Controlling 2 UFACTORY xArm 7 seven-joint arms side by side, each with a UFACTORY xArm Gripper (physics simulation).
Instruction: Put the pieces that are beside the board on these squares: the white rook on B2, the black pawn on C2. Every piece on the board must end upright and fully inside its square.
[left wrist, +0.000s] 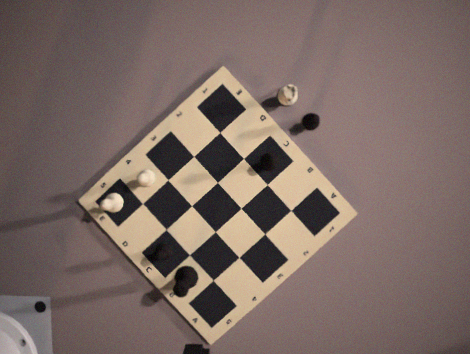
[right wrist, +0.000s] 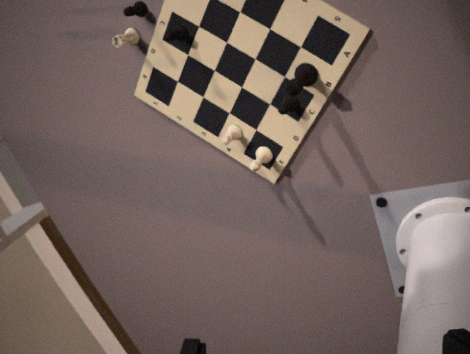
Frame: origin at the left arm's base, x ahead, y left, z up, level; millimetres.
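Seen in the pictures: left arm's base at its link origin: (right wrist: 449, 242).
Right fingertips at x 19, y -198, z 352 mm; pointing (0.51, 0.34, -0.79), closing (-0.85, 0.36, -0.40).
Note:
Pixels of each thing's top centre, then the offset from my right fingertips to it. "spot": a spot on its surface instead.
- white rook at its top centre: (left wrist: 290, 91) (right wrist: 116, 41) dz -319, dx +287, dy -152 mm
- black pawn at its top centre: (left wrist: 315, 118) (right wrist: 125, 12) dz -320, dx +259, dy -177 mm
- Square B2 at a spot on its surface: (left wrist: 266, 209) (right wrist: 218, 19) spot: dz -346, dx +163, dy -128 mm
- square C2 at a spot on its surface: (left wrist: 243, 183) (right wrist: 206, 48) spot: dz -346, dx +191, dy -103 mm
- dark piece at its top centre: (left wrist: 272, 160) (right wrist: 166, 37) dz -314, dx +215, dy -132 mm
- E4 at its top centre: (left wrist: 140, 178) (right wrist: 224, 141) dz -314, dx +197, dy +2 mm
- E5 at its top centre: (left wrist: 102, 205) (right wrist: 251, 170) dz -302, dx +170, dy +39 mm
- C5 at its top centre: (left wrist: 159, 256) (right wrist: 281, 111) dz -314, dx +117, dy -16 mm
- B5 at its top centre: (right wrist: 290, 91) (left wrist: 179, 292) dz -282, dx +88, dy -41 mm
The white rook (left wrist: 287, 95) (right wrist: 126, 37) stands upright beside the board (left wrist: 345, 210) (right wrist: 361, 26), near its D–E edge. The black pawn (left wrist: 310, 121) (right wrist: 136, 9) stands next to it, off the board. Square B2 (left wrist: 266, 209) (right wrist: 219, 19) is dark and bare; square C2 (left wrist: 243, 183) (right wrist: 209, 48) is light and bare. My left gripper (left wrist: 196, 349) shows one fingertip at the bottom of its view, with no other finger against it; it looks open and empty, far from both pieces. My right gripper (right wrist: 193, 346) shows the same way and also looks open and empty.
A dark piece (left wrist: 267, 161) (right wrist: 178, 34) stands on C1. White pieces stand on E4 (left wrist: 146, 177) and E5 (left wrist: 112, 202); black pieces on C5 (left wrist: 162, 251) and B5 (left wrist: 186, 277). A white arm (right wrist: 437, 280) stands at the right; a pale-edged structure (right wrist: 65, 280) is at lower left.

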